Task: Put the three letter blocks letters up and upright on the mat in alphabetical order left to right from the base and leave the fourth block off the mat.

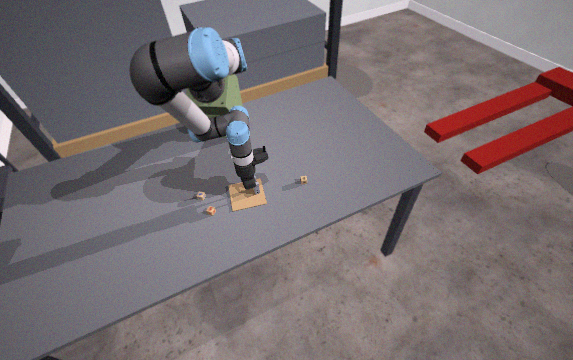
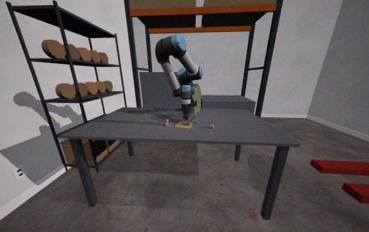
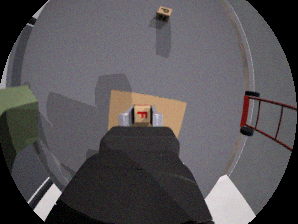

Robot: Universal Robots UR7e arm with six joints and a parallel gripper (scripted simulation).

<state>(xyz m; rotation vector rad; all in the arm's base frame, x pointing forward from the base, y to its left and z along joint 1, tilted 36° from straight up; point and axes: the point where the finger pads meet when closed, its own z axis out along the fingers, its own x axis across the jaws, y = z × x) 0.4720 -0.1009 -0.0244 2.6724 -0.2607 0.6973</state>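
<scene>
Now: hand 40 mm to the left of the tan mat, 20 mm above it and 10 mm past it.
</scene>
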